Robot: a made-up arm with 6 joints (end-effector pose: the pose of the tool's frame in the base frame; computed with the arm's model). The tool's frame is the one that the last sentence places. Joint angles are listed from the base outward.
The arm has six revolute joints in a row. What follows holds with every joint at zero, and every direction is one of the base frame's. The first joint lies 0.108 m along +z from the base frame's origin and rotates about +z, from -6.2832 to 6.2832 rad. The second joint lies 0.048 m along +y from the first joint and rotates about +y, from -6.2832 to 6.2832 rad. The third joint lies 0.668 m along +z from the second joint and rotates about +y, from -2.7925 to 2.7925 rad. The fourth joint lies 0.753 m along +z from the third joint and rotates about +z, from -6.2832 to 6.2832 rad. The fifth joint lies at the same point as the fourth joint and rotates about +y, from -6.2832 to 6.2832 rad. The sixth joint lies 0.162 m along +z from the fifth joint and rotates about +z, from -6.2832 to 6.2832 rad. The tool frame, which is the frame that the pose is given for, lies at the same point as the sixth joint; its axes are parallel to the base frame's.
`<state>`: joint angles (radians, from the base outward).
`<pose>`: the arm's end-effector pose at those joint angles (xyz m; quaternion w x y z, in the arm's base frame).
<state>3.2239 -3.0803 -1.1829 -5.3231 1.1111 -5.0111</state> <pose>-0.6500 -0.2211 -0.9919 0.3263 0.6210 -0.6650 0.2564</pose>
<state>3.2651 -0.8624 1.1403 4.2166 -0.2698 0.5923</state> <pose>0.2469 -0.0560 1.4112 0.5952 -0.0560 -0.2255 0.7692</pose>
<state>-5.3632 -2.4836 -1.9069 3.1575 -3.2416 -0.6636</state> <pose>0.0578 0.1547 -0.5924 0.1012 0.3782 0.3901 -0.8334</pose>
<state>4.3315 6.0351 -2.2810 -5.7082 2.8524 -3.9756</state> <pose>0.2684 0.4736 0.2888 0.9767 0.1964 0.0229 -0.0837</pose>
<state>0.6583 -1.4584 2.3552 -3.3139 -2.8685 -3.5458</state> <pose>-0.1596 -0.0722 0.5219 0.2972 0.4185 -0.8539 0.0859</pose>
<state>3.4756 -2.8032 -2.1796 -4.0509 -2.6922 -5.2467</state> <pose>-0.3566 -0.1158 -0.4016 0.0738 0.5459 0.6715 0.4956</pose>
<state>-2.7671 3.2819 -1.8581 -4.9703 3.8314 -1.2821</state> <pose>-0.5066 -0.1436 -0.4354 0.4992 -0.1564 0.6721 0.5240</pose>
